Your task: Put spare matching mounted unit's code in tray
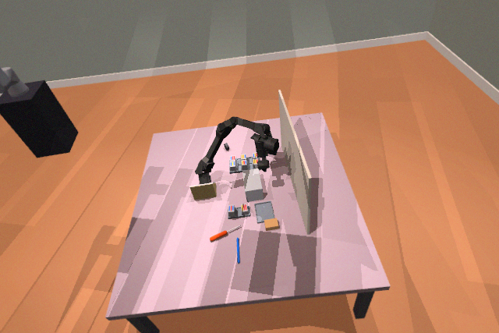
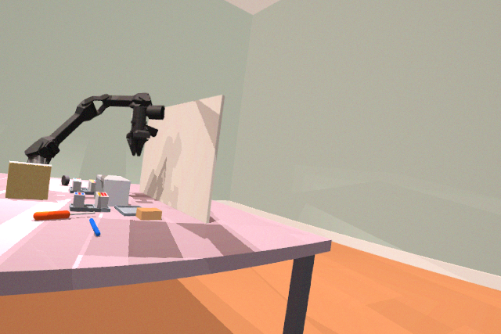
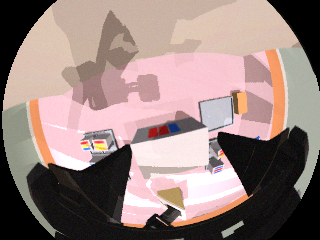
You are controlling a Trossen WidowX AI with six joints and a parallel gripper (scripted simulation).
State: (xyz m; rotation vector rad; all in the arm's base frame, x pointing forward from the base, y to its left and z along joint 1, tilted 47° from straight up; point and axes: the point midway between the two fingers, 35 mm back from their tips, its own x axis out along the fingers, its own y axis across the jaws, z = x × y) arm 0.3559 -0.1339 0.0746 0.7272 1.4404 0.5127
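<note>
The grey spare is 180 mm behind my gripper tip, 250 mm to the left of it and 150 mm below it. The rest, counted from my gripper tip: beige board 160 mm ahead, 30 mm above; then grey mounted unit 80 mm behind, 10 mm to the left, 140 mm below; then grey tray 50 mm behind, 170 mm to the right, 190 mm below.
</note>
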